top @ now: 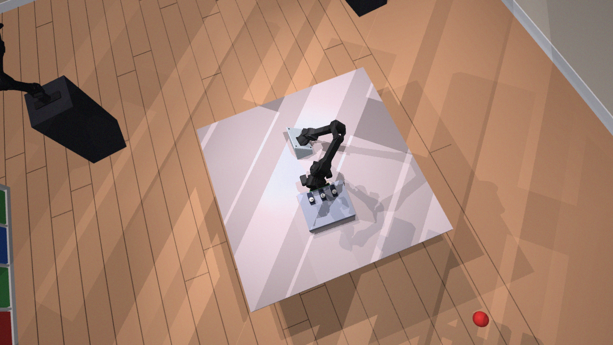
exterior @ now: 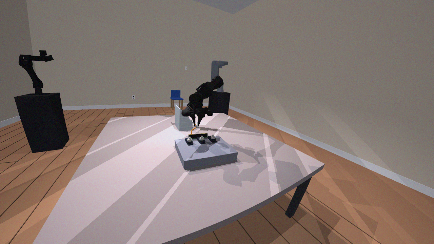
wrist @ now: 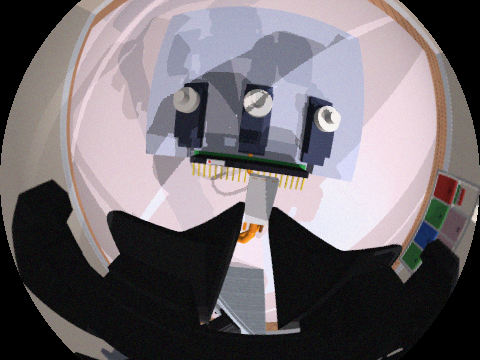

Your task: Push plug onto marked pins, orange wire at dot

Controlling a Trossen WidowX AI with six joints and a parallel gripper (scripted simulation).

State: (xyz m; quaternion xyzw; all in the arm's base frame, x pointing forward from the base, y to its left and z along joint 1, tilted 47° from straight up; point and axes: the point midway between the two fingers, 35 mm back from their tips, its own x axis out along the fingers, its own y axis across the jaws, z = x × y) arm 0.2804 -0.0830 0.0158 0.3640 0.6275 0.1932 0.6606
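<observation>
Right now my gripper tip is 3 cm short of the red dot, 5 cm to the right of it and 5 cm above it. From my gripper tip the other things lie so: pin strip (2 cm ahead, 1 cm to the left, 6 cm below); grey printed holder (18 cm ahead, 2 cm to the right, 10 cm below).
</observation>
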